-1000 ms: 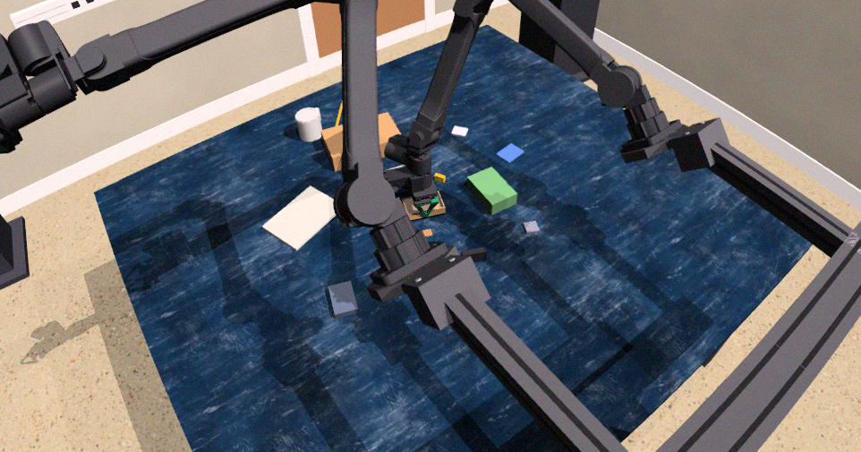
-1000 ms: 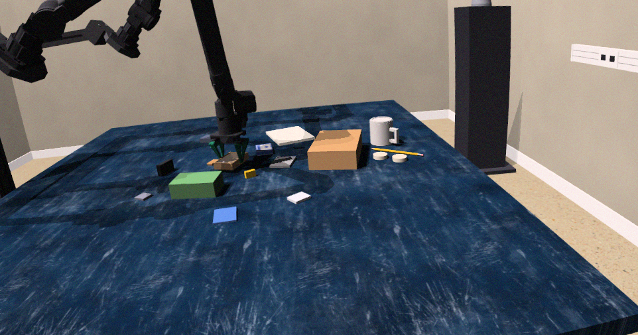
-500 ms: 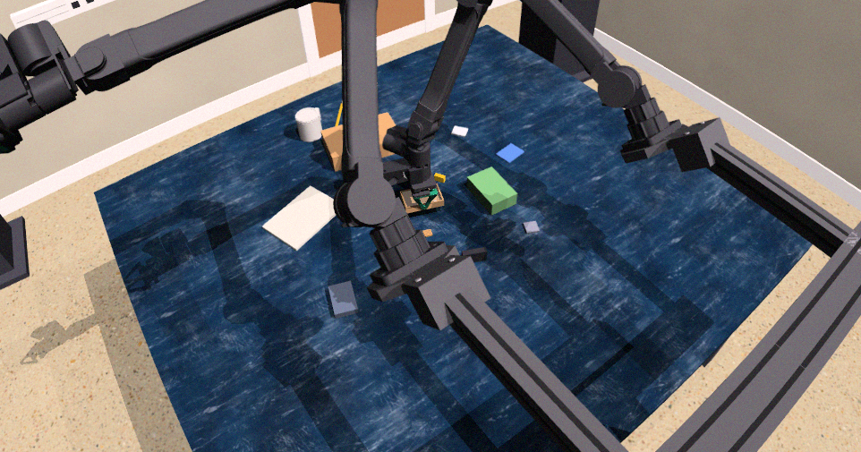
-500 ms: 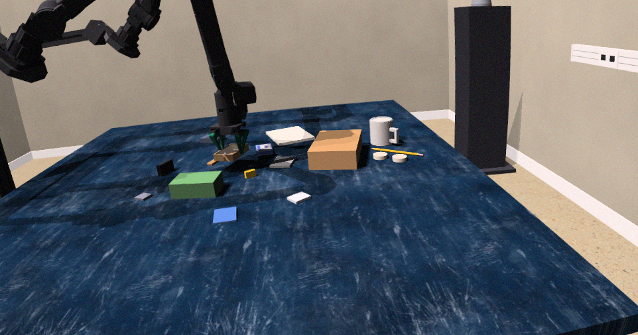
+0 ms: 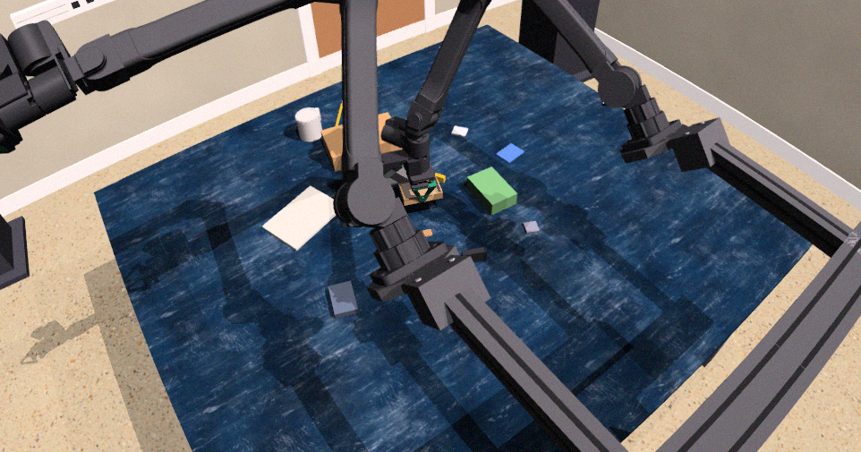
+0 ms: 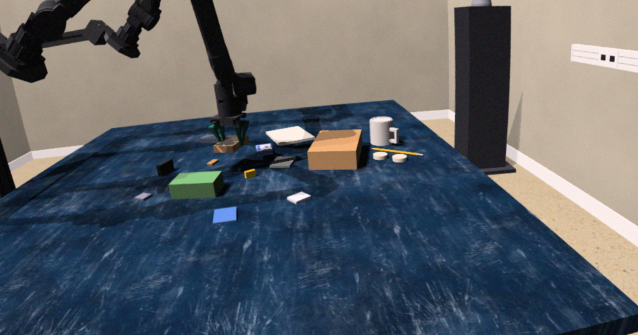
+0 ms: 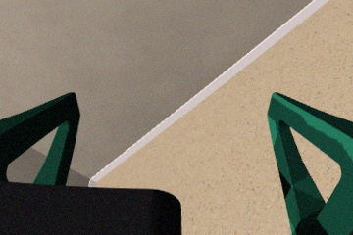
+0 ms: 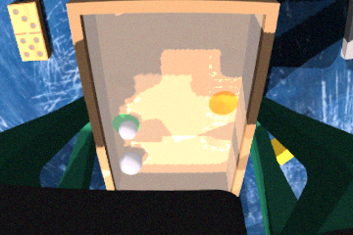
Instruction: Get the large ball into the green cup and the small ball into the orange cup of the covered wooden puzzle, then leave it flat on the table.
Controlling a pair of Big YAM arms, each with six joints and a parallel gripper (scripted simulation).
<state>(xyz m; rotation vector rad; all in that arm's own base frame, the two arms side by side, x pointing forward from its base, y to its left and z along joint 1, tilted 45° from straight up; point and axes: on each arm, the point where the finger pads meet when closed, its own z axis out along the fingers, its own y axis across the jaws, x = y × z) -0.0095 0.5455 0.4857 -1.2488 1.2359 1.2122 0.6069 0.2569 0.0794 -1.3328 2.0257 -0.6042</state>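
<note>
Right now my right hand is 110 mm to the left of the yellow block, 70 mm short of it and 70 mm above it. From my right hand the other things lie so: black block: 240 mm behind, 60 mm below, 20 mm to the right; green block: 200 mm to the right, 70 mm behind, 60 mm below; covered wooden puzzle: 10 mm below.
</note>
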